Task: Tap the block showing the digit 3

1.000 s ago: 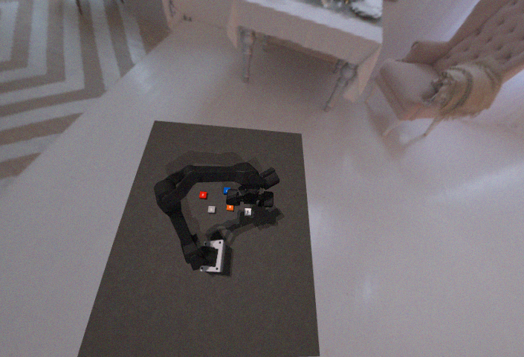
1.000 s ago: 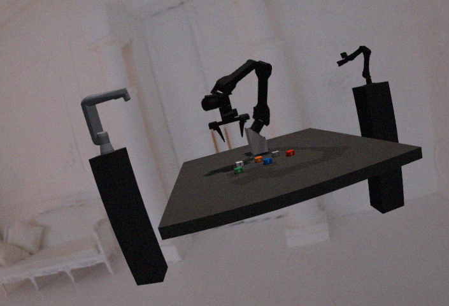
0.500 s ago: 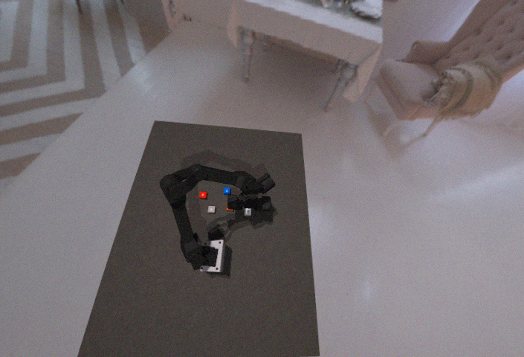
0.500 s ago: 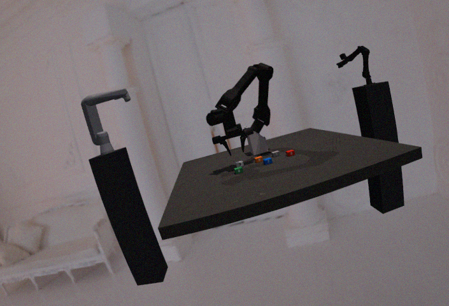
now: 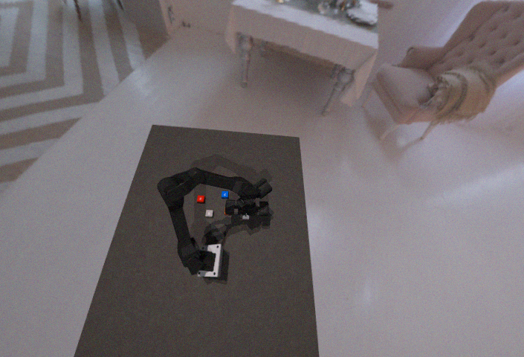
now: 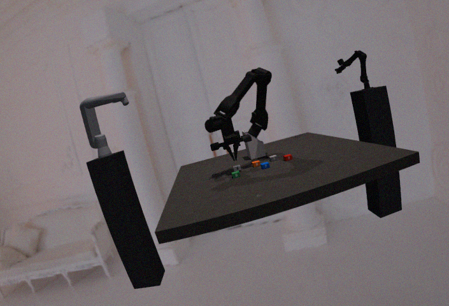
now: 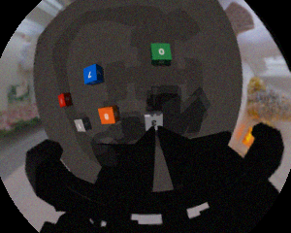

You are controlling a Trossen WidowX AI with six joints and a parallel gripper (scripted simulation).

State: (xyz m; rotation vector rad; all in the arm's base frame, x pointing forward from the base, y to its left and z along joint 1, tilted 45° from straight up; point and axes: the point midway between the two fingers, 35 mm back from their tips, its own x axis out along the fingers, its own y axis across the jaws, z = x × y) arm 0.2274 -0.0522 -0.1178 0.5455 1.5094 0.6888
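My gripper tip is now 40 mm above the light grey block. From my gripper tip the other things lie so: green block: 120 mm ahead, 40 mm below, 10 mm to the right; orange block: 90 mm to the left, 40 mm below, 10 mm ahead; blue block: 120 mm to the left, 100 mm ahead, 40 mm below.
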